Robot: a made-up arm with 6 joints. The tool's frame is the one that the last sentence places. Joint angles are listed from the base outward.
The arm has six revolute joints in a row. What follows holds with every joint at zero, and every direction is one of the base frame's. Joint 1 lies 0.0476 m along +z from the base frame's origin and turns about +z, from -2.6 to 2.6 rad. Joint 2 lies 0.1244 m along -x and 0.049 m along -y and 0.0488 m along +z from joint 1 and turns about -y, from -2.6 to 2.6 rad. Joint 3 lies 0.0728 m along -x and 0.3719 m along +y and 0.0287 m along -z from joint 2 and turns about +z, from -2.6 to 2.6 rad. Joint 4 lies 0.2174 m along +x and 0.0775 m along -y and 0.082 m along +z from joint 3 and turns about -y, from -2.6 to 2.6 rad. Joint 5 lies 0.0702 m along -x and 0.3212 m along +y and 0.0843 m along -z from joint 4 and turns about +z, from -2.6 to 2.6 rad. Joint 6 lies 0.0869 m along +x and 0.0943 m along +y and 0.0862 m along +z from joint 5 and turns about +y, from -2.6 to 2.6 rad. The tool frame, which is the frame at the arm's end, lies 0.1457 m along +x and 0.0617 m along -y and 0.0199 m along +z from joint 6; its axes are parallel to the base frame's.
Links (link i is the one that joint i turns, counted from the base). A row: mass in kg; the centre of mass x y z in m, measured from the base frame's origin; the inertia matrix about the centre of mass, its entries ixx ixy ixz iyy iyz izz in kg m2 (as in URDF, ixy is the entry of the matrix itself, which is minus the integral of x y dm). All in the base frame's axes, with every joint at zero. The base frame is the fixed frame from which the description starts. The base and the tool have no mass.
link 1: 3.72; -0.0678 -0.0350 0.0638; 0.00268 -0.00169 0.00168 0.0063 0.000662 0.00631
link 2: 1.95; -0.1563 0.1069 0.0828; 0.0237 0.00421 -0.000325 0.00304 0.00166 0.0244
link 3: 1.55; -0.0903 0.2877 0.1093; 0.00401 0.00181 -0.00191 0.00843 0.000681 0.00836
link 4: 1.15; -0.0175 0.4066 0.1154; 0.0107 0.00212 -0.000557 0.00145 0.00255 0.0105
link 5: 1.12; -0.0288 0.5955 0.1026; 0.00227 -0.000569 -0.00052 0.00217 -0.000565 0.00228
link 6: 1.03; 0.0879 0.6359 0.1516; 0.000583 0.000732 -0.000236 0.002 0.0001 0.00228
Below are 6 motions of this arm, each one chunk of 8 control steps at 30 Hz.
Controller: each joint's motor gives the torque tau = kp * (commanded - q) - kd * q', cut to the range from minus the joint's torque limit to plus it. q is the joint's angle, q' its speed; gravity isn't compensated. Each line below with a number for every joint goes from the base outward.
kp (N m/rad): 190 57 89 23 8.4 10
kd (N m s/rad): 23 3.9 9.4 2.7 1.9 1.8
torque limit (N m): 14 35 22 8.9 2.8 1.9
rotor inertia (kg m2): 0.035 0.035 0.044 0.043 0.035 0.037
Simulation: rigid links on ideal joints. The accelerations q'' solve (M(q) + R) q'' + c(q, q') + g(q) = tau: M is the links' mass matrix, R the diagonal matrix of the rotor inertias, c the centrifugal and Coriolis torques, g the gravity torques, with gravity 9.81 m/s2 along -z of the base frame. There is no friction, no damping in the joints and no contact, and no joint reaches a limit. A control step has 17 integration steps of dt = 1/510 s. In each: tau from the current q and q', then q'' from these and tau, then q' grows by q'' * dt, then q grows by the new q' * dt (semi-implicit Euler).
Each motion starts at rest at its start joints. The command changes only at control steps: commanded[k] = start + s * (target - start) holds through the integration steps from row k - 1 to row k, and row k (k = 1, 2, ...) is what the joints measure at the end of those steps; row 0 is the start. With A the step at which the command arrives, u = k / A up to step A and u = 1 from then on. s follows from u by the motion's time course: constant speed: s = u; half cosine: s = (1 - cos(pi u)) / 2; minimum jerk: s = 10 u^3 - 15 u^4 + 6 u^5; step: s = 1 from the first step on.
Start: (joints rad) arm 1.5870 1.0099 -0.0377 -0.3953 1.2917 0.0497
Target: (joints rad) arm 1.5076 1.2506 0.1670 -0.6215 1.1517 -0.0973
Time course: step
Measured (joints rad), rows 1 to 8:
1: 1.5716 1.0750 -0.0087 -0.4307 1.2764 0.0353
2: 1.5538 1.1511 0.0455 -0.4736 1.2585 0.0147
3: 1.5414 1.2049 0.1025 -0.5041 1.2529 -0.0016
4: 1.5330 1.2409 0.1527 -0.5234 1.2576 -0.0129
5: 1.5271 1.2644 0.1928 -0.5351 1.2674 -0.0205
6: 1.5227 1.2792 0.2224 -0.5422 1.2781 -0.0260
7: 1.5194 1.2877 0.2427 -0.5469 1.2873 -0.0304
8: 1.5169 1.2920 0.2555 -0.5504 1.2937 -0.0341

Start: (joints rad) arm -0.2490 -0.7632 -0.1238 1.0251 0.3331 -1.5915
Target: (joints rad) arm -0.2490 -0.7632 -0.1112 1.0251 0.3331 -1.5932
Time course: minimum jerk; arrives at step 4
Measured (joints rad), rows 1 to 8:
1: -0.2498 -0.7751 -0.1272 1.0310 0.3361 -1.5924
2: -0.2504 -0.7953 -0.1349 1.0405 0.3415 -1.5939
3: -0.2503 -0.8130 -0.1431 1.0493 0.3469 -1.5955
4: -0.2498 -0.8250 -0.1497 1.0565 0.3517 -1.5970
5: -0.2491 -0.8317 -0.1543 1.0618 0.3560 -1.5984
6: -0.2486 -0.8344 -0.1570 1.0657 0.3599 -1.5996
7: -0.2483 -0.8349 -0.1583 1.0683 0.3631 -1.6006
8: -0.2482 -0.8342 -0.1586 1.0701 0.3659 -1.6014

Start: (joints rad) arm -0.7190 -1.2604 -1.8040 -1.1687 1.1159 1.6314
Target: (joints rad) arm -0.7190 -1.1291 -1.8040 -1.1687 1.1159 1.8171
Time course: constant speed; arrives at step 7
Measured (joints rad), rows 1 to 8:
1: -0.7192 -1.2626 -1.7954 -1.1679 1.1103 1.6304
2: -0.7194 -1.2674 -1.7790 -1.1626 1.1010 1.6304
3: -0.7195 -1.2709 -1.7618 -1.1537 1.0910 1.6335
4: -0.7195 -1.2699 -1.7468 -1.1438 1.0810 1.6400
5: -0.7193 -1.2634 -1.7354 -1.1349 1.0718 1.6498
6: -0.7190 -1.2514 -1.7277 -1.1281 1.0638 1.6627
7: -0.7189 -1.2348 -1.7232 -1.1237 1.0572 1.6783
8: -0.7187 -1.2178 -1.7215 -1.1222 1.0534 1.6941

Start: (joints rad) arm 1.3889 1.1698 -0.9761 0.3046 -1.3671 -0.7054
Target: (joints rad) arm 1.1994 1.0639 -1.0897 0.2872 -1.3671 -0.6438
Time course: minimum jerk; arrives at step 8
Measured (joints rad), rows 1 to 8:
1: 1.3880 1.1670 -0.9820 0.3015 -1.3789 -0.7038
2: 1.3847 1.1617 -0.9940 0.2977 -1.4010 -0.6997
3: 1.3760 1.1544 -1.0101 0.2943 -1.4247 -0.6936
4: 1.3597 1.1431 -1.0297 0.2909 -1.4466 -0.6860
5: 1.3365 1.1261 -1.0516 0.2879 -1.4657 -0.6769
6: 1.3093 1.1044 -1.0737 0.2862 -1.4819 -0.6666
7: 1.2825 1.0816 -1.0932 0.2864 -1.4953 -0.6561
8: 1.2598 1.0623 -1.1081 0.2882 -1.5063 -0.6463

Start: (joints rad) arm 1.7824 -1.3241 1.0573 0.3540 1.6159 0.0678
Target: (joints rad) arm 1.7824 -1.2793 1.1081 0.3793 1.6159 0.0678
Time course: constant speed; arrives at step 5
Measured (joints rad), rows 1 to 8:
1: 1.7823 -1.3202 1.0481 0.3560 1.6223 0.0675
2: 1.7813 -1.3098 1.0328 0.3656 1.6295 0.0685
3: 1.7798 -1.2952 1.0192 0.3809 1.6333 0.0711
4: 1.7784 -1.2788 1.0099 0.3985 1.6344 0.0747
5: 1.7776 -1.2622 1.0052 0.4160 1.6345 0.0788
6: 1.7779 -1.2481 1.0035 0.4313 1.6355 0.0830
7: 1.7790 -1.2375 1.0032 0.4434 1.6378 0.0869
8: 1.7807 -1.2303 1.0038 0.4524 1.6411 0.0904

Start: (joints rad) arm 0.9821 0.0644 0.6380 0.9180 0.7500 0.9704
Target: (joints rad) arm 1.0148 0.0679 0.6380 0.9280 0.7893 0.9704
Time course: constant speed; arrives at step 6
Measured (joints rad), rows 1 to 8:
1: 0.9820 0.0692 0.6382 0.9175 0.7596 0.9735
2: 0.9825 0.0768 0.6383 0.9175 0.7784 0.9793
3: 0.9840 0.0830 0.6386 0.9182 0.7995 0.9851
4: 0.9866 0.0874 0.6391 0.9193 0.8201 0.9901
5: 0.9901 0.0901 0.6398 0.9206 0.8391 0.9941
6: 0.9945 0.0919 0.6408 0.9220 0.8565 0.9972
7: 0.9990 0.0930 0.6425 0.9226 0.8721 0.9995
8: 1.0033 0.0936 0.6448 0.9226 0.8859 1.0011

